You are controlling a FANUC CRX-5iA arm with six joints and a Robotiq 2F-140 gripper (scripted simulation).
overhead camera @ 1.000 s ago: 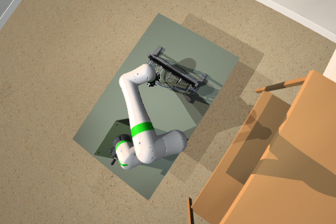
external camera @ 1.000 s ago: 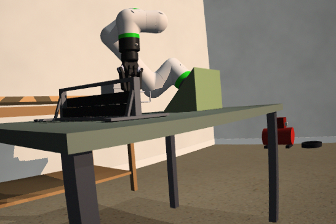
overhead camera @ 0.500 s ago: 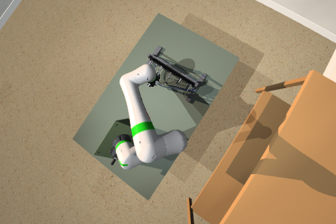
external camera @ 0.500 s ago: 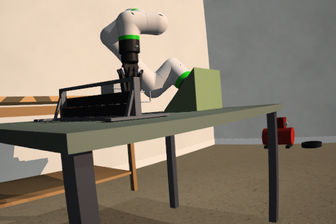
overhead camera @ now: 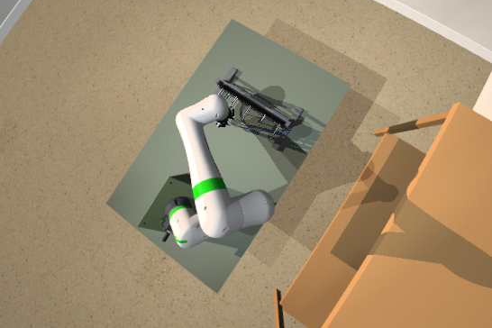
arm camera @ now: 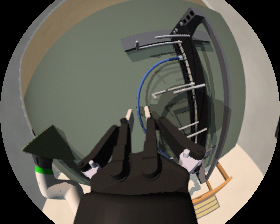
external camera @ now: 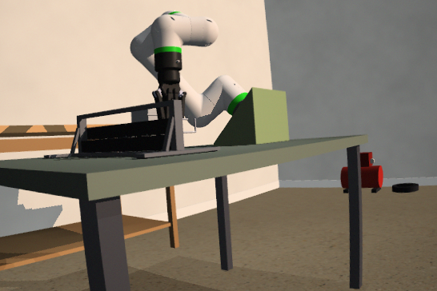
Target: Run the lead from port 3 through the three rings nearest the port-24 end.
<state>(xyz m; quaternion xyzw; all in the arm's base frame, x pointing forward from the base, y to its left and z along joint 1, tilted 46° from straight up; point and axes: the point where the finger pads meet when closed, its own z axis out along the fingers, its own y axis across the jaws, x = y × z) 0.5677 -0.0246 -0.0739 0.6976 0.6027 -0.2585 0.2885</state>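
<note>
Right now the dark rack is 16 cm ahead of my hand, 7 cm to the right of it and 1 cm above it.
</note>
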